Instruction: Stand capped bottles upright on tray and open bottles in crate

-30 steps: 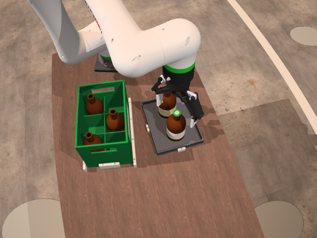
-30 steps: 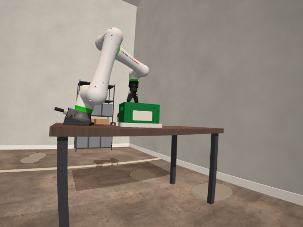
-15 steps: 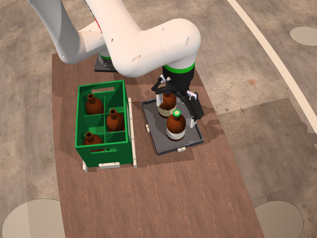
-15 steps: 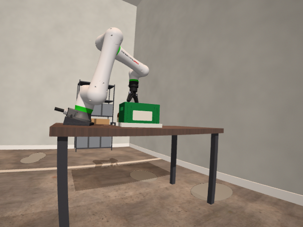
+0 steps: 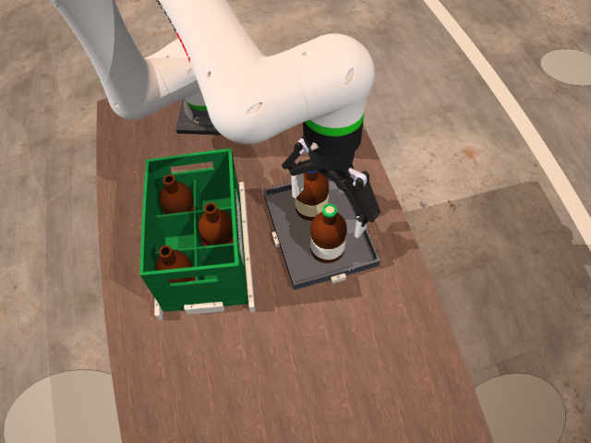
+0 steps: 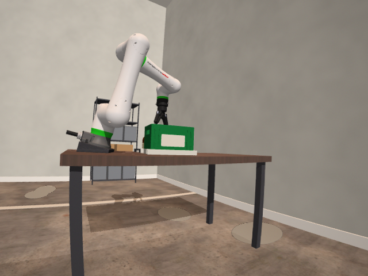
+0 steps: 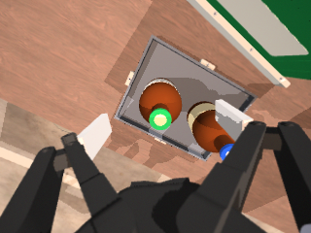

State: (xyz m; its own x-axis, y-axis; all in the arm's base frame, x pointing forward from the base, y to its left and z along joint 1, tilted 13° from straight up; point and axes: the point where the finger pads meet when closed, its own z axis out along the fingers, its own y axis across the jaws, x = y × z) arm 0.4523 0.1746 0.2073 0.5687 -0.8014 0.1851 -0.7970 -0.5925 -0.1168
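Right now the capped brown bottle is 8 cm below my hand. Round my hand: green crate 8 cm behind, 26 cm to the right, 8 cm below; grey tray 6 cm behind, 15 cm below.
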